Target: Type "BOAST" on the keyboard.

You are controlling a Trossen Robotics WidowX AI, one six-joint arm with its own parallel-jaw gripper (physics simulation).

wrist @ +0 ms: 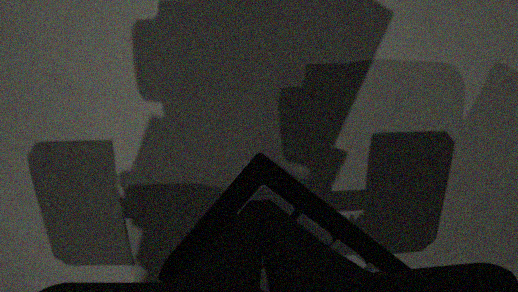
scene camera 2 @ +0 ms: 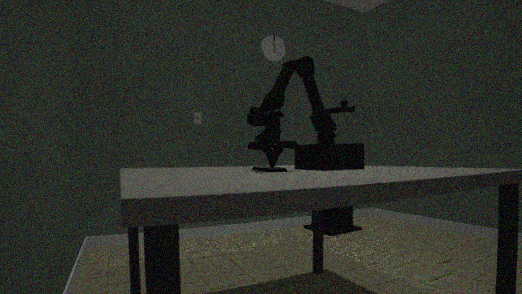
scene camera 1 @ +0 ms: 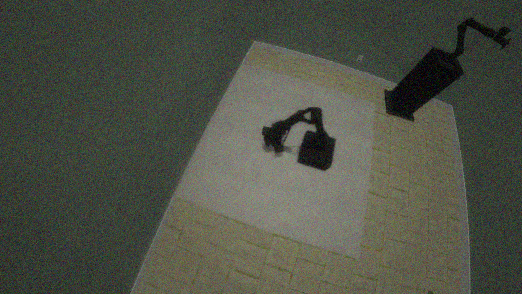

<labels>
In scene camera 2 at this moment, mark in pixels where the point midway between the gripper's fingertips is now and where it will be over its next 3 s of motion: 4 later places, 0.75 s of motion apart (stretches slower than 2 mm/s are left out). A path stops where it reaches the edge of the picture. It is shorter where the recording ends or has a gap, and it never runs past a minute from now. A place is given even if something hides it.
My gripper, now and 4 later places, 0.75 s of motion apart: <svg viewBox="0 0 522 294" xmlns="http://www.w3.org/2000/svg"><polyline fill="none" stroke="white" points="272,168 272,162 273,162 272,167 273,155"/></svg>
</labels>
